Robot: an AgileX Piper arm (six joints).
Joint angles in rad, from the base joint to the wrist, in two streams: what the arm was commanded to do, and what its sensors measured. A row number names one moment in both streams.
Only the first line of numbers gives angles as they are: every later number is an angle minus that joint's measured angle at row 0.
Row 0, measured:
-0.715, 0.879, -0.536, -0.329, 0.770, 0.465
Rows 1 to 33, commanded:
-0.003, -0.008, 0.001, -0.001, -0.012, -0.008
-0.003, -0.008, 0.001, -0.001, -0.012, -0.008
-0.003, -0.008, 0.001, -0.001, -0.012, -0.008
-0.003, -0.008, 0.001, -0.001, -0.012, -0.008
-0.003, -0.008, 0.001, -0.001, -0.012, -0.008
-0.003, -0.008, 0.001, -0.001, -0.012, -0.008
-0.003, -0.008, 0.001, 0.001, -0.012, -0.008
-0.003, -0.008, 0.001, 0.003, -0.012, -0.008
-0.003, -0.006, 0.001, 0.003, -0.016, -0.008
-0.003, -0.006, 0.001, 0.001, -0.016, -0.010
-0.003, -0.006, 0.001, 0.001, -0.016, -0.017
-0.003, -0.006, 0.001, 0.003, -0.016, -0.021
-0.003, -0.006, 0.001, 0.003, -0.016, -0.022
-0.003, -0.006, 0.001, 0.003, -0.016, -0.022
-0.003, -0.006, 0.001, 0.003, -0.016, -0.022
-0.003, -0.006, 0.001, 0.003, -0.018, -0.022
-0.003, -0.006, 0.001, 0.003, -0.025, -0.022
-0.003, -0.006, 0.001, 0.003, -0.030, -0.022
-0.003, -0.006, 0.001, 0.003, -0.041, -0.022
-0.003, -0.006, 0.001, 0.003, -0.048, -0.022
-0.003, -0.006, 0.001, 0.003, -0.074, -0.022
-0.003, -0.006, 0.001, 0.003, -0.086, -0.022
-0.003, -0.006, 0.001, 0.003, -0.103, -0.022
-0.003, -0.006, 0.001, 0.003, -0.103, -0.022
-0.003, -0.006, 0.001, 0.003, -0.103, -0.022
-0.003, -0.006, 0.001, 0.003, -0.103, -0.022
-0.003, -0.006, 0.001, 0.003, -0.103, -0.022
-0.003, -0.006, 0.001, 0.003, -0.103, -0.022
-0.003, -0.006, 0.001, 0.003, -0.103, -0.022
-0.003, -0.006, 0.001, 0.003, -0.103, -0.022
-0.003, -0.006, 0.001, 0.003, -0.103, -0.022
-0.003, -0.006, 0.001, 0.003, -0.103, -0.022
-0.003, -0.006, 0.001, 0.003, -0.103, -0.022
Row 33, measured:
0.000, 0.000, 0.000, 0.000, -0.092, -0.014
